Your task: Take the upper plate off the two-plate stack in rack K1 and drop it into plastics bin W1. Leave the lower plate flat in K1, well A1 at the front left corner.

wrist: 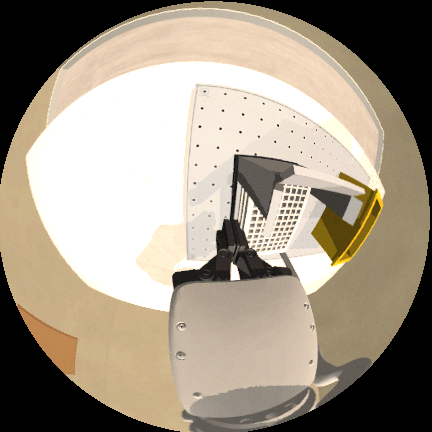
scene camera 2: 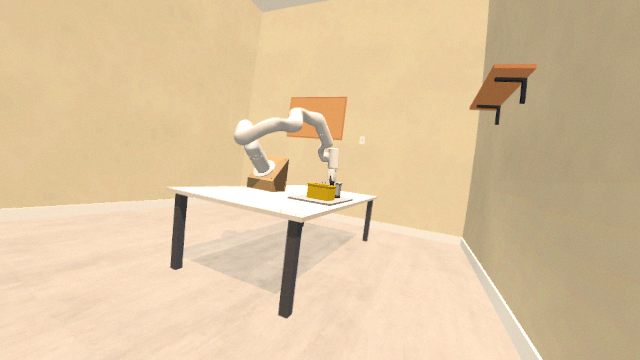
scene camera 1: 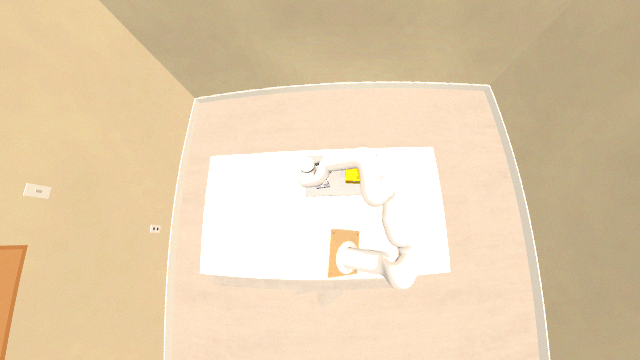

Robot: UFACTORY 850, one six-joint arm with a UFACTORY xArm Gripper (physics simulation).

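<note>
Rack K1 (wrist: 257, 178) (scene camera 2: 339, 190) has dark grey corner walls and light grey top edges. White gridded plate material (wrist: 295, 207) stands inside it in the wrist view, with stepped pale edges on its left side. The wall and the fingers partly cover it, so I cannot clearly separate the upper and lower plates or see well A1. Yellow bin W1 (scene camera 1: 352, 176) (scene camera 2: 321, 191) (wrist: 326, 232) stands beyond the rack to the right in the wrist view. My gripper (wrist: 228, 227) (scene camera 2: 332, 183) is shut and empty, pointing down by the rack's left side in the wrist view; contact is unclear.
A pale grey perforated board (scene camera 1: 337, 190) (scene camera 2: 328, 202) (wrist: 212, 112) lies under the rack and bin on the white table (scene camera 1: 260, 215) (scene camera 2: 235, 198). The arm's wooden base block (scene camera 1: 335, 240) (scene camera 2: 260, 183) stands at the table's opposite edge. The forearm passes close beside the bin in the overhead view.
</note>
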